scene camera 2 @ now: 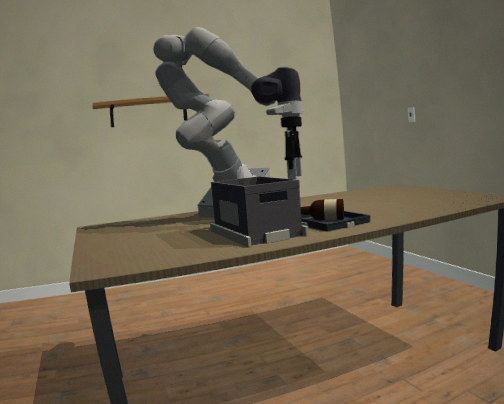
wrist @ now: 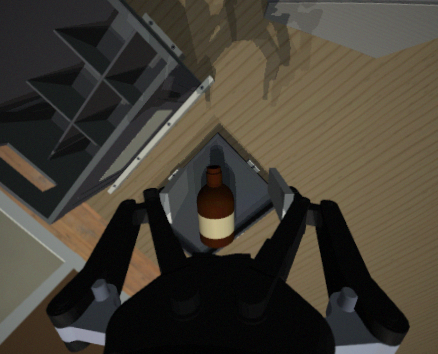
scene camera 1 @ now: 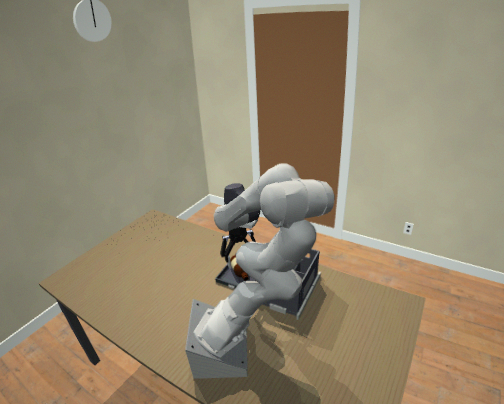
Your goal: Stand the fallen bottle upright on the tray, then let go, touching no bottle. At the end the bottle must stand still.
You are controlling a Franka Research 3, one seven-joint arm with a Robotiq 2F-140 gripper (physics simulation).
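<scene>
A brown bottle (scene camera 1: 241, 271) (scene camera 2: 320, 209) (wrist: 216, 204) with a cream label lies on its side on the dark tray (scene camera 1: 223, 281) (scene camera 2: 358, 220) (wrist: 250, 192). In the wrist view its neck points to the top of the picture and its base is near the tray's lower corner. My gripper (scene camera 2: 295, 173) (wrist: 227, 179) points down, open and empty, above the bottle. In the wrist view its two pads show on either side of the bottle, apart from it. In scene camera 1 the arm hides part of the gripper, the bottle and the tray.
A tall dark crate (scene camera 1: 310, 272) (scene camera 2: 273, 216) (wrist: 112, 142) with inner compartments stands close beside the tray, on the bottle's neck side in scene camera 2. Its walls rise well above the tray. The arm's grey base (scene camera 1: 218, 365) stands on the wooden table (scene camera 1: 125, 280) (scene camera 2: 165, 260).
</scene>
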